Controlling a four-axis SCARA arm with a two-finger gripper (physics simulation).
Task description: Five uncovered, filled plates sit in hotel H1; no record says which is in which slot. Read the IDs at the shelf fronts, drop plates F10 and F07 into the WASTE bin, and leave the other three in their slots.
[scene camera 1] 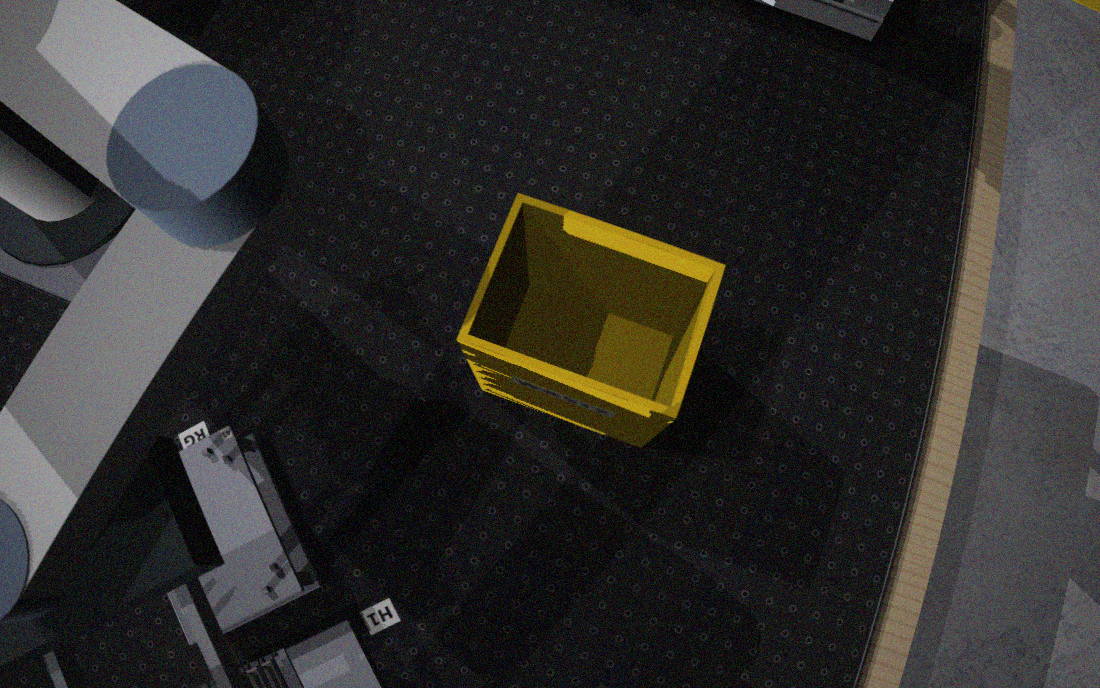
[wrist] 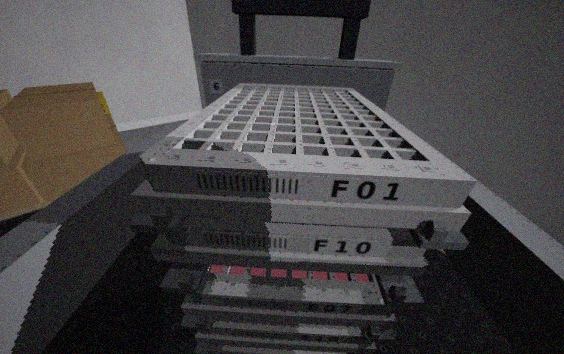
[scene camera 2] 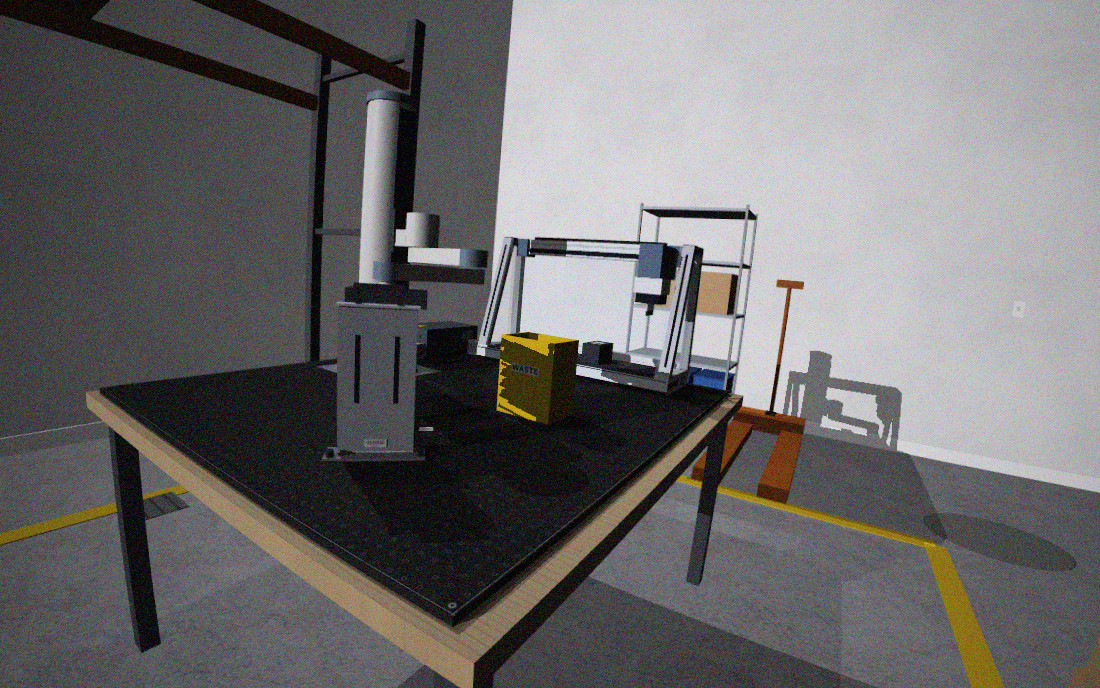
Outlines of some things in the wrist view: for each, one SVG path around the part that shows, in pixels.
My gripper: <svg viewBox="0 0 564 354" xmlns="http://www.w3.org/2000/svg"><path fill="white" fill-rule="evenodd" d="M465 171L477 181L463 203L463 206L471 212L471 215L460 232L469 241L469 244L464 250L443 249L516 354L564 354L564 246ZM179 126L165 126L0 238L0 354L41 354L137 234L137 232L132 231L129 222L137 214L130 194L147 179L140 155Z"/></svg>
A plate F10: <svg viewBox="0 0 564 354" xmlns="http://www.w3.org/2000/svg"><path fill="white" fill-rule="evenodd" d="M149 248L155 261L283 270L422 276L429 265L424 257L427 249L418 248L407 228L187 216L176 235L159 234Z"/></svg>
A plate E07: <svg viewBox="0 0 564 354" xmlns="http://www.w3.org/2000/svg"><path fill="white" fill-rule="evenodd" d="M181 306L184 315L197 316L198 314L207 314L208 317L354 327L378 325L380 328L392 328L397 322L394 315L397 306L386 306L384 304L375 274L208 265L198 293L187 293Z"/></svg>
